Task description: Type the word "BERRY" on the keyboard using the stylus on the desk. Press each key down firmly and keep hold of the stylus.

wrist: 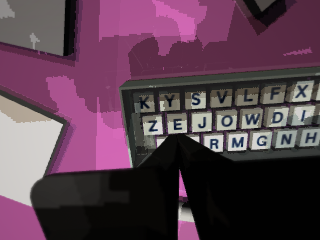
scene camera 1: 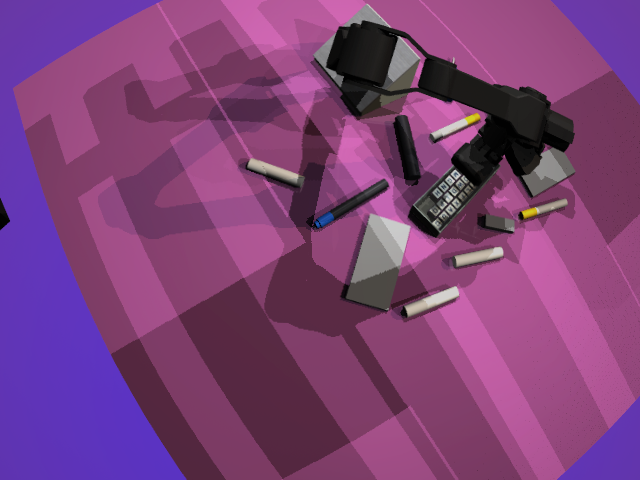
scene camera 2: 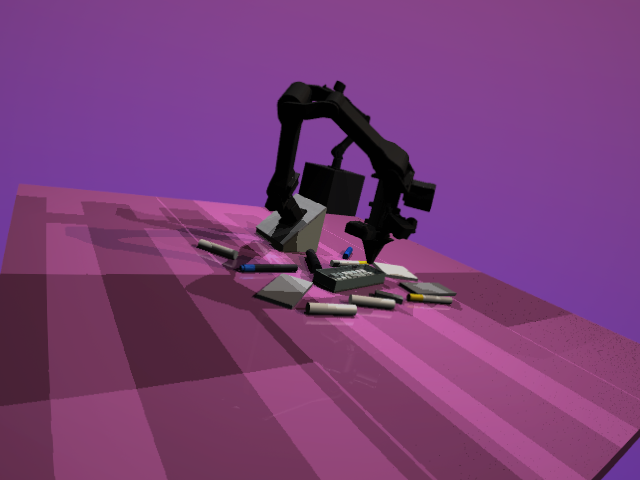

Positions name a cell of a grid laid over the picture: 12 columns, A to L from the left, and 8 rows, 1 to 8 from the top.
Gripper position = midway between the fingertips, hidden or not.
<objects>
my gripper: wrist G5; scene camera 1 J3; scene camera 2 G5
</objects>
